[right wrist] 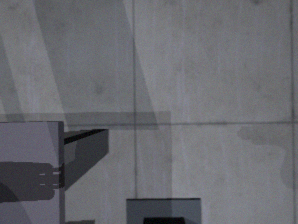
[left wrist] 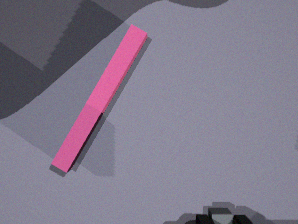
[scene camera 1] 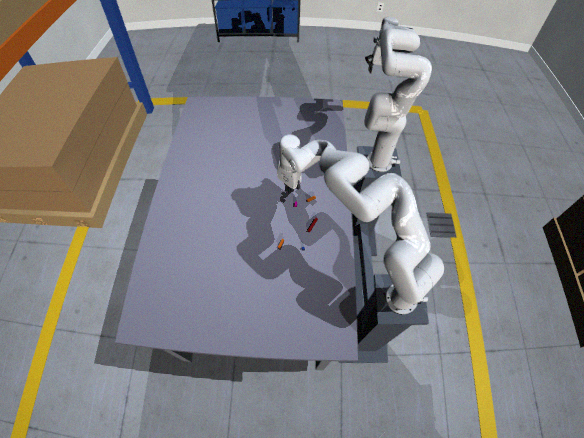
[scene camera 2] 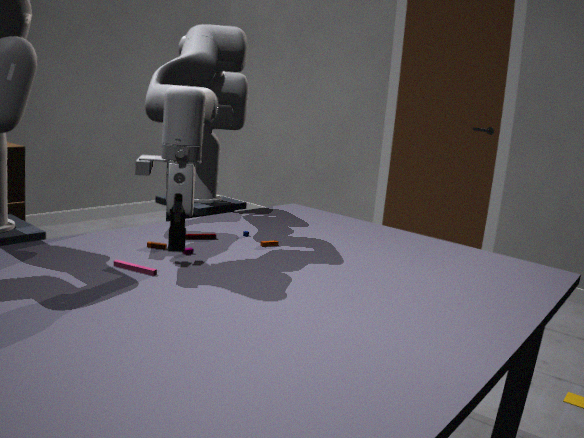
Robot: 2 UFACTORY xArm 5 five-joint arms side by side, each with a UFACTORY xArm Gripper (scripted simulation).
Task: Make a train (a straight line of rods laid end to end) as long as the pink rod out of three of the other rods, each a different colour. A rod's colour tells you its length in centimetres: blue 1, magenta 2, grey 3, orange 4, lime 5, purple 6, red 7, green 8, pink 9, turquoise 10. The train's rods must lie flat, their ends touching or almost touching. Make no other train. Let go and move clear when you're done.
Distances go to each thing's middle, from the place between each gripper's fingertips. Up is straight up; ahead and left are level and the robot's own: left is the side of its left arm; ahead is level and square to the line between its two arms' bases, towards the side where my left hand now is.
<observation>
Now: the pink rod (left wrist: 134, 39) 100 mm to the right of my left hand (scene camera 2: 176, 249) and 40 mm below it.
My right gripper is now 440 mm short of the pink rod, 500 mm to the right of it and 240 mm above it.
</observation>
